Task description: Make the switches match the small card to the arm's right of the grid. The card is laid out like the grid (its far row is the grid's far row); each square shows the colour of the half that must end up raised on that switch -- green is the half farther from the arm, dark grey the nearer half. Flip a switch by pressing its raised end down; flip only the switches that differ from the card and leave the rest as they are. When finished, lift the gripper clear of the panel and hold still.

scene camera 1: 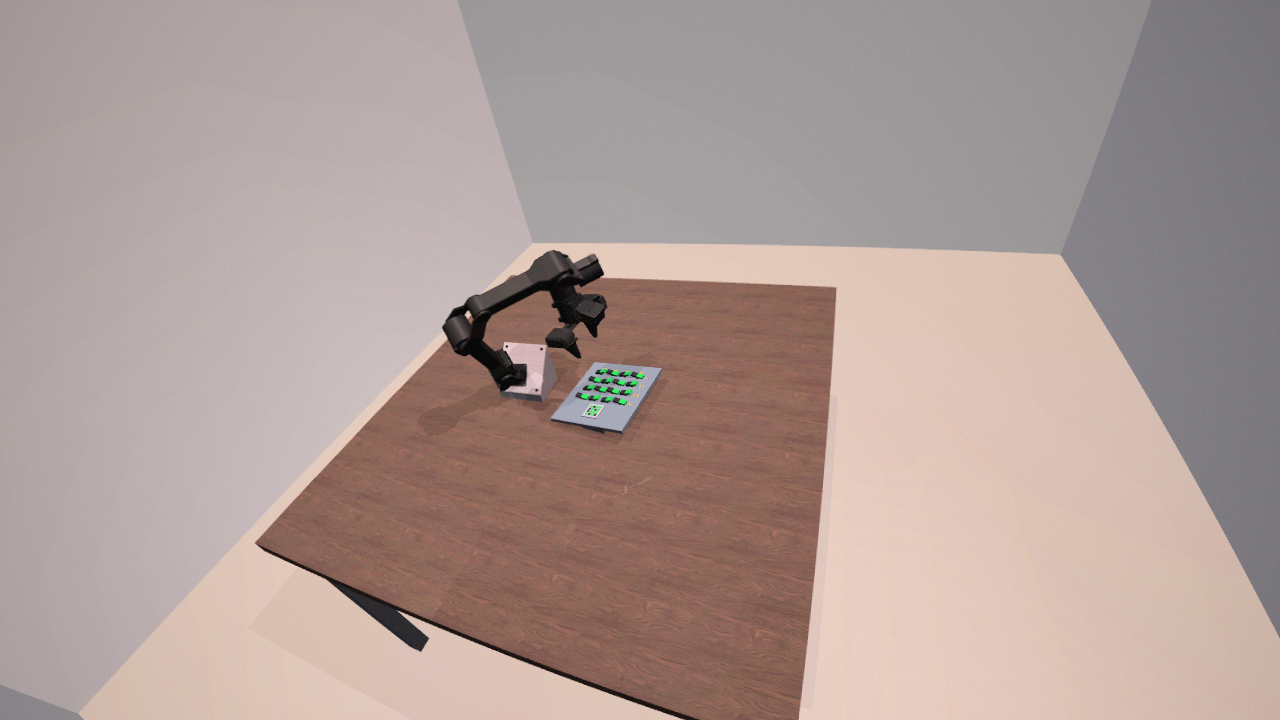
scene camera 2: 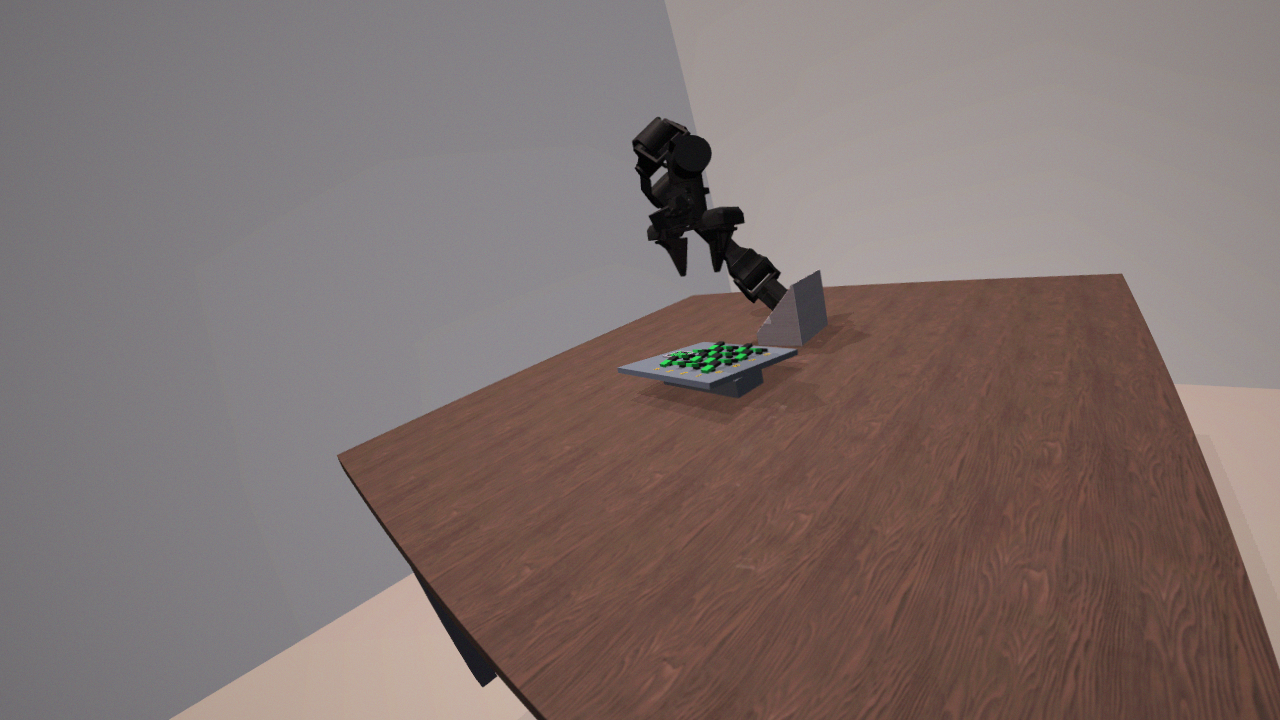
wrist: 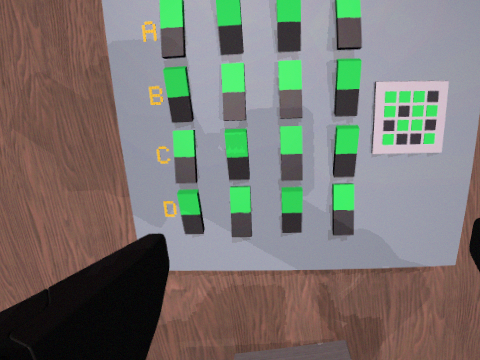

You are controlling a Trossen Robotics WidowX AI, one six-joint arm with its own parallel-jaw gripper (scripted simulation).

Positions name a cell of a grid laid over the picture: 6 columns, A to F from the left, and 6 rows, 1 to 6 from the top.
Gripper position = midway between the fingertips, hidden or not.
Note:
My gripper (scene camera 2: D3) is open, with nothing in its grasp. Further things: a switch (wrist: D3), a switch (wrist: E3) and a switch (wrist: D4).
My gripper also shows in scene camera 1 (scene camera 1: C3) and in the wrist view (wrist: E5).

